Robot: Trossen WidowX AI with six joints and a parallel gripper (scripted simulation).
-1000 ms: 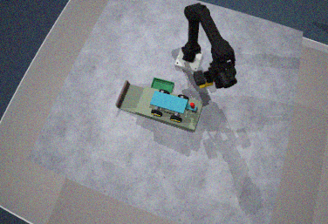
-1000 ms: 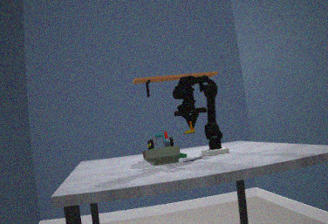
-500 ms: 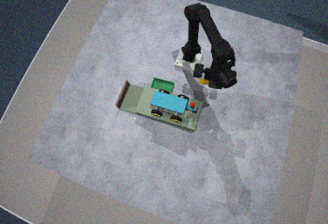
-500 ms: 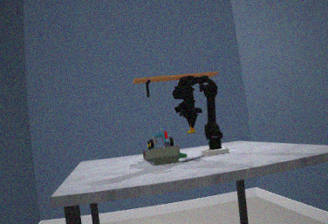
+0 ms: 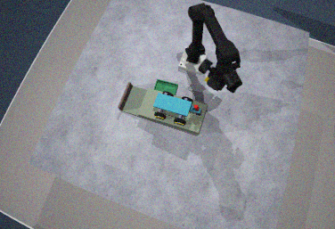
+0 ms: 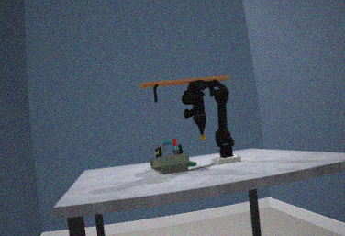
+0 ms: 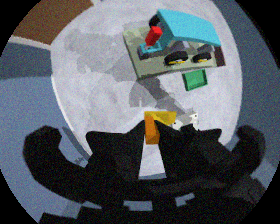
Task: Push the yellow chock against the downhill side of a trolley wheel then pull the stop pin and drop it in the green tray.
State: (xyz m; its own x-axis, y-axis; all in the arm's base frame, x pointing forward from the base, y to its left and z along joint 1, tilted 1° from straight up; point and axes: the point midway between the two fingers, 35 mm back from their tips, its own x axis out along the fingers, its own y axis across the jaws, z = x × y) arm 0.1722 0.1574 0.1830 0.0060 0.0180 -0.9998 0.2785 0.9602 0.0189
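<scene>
Right now my gripper tip is 1 cm past the yellow chock, 2 cm to the left of it and 1 cm above it. Round my gripper tip: red-headed stop pin (14 cm ahead, 4 cm to the right, 4 cm below); then brown ramp lip (17 cm ahead, 42 cm to the right, 14 cm below); then trolley (16 cm ahead, 15 cm to the right, 6 cm below).
</scene>
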